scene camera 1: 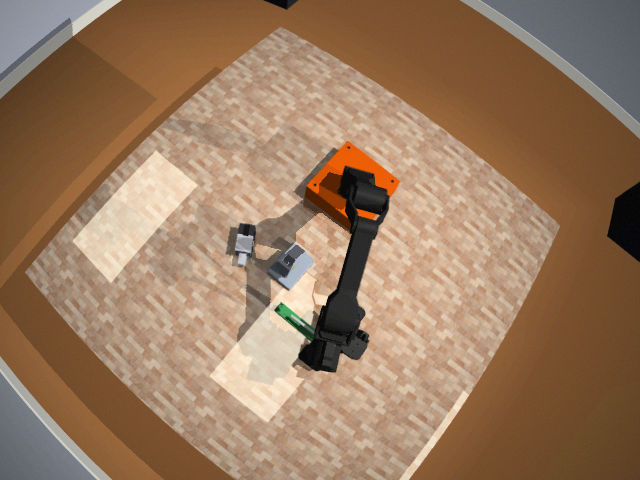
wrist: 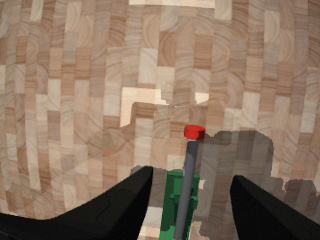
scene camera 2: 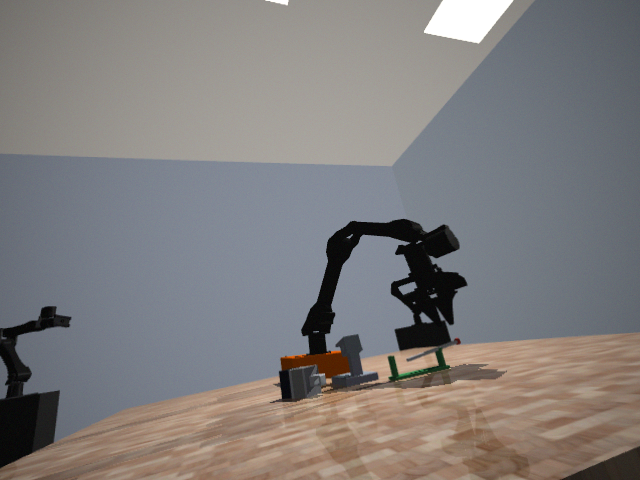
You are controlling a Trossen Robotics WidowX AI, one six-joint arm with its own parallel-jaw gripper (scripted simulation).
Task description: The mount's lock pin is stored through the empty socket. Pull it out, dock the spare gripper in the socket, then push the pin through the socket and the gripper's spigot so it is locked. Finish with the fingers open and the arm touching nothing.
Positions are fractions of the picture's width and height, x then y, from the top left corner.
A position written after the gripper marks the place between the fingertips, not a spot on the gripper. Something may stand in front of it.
The gripper shows in scene camera 1 (0.52, 0.71), in the wrist view (0.60, 0.75) and in scene camera 2 (0.70, 0.68).
